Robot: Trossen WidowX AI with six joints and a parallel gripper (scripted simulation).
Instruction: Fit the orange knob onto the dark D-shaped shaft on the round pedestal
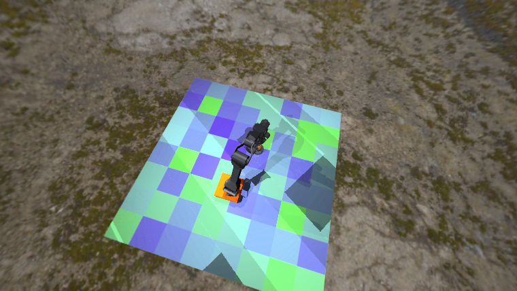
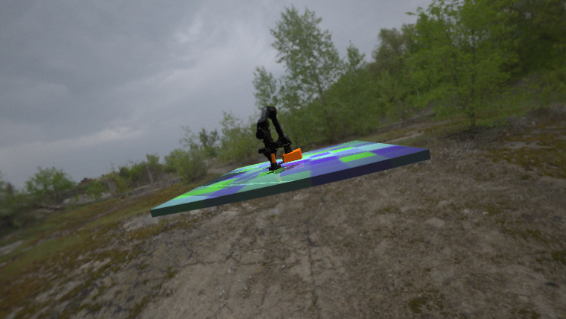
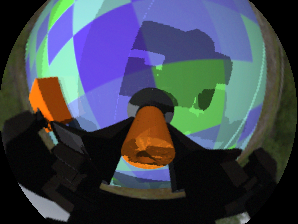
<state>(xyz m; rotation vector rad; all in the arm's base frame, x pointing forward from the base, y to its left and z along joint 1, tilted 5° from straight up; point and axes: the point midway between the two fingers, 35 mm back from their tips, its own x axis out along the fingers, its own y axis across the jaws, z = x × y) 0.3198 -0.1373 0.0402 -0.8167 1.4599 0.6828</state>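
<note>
My gripper tip is 20 mm below the orange knob. From my gripper tip the other things lie so: round pedestal (20 mm below).
</note>
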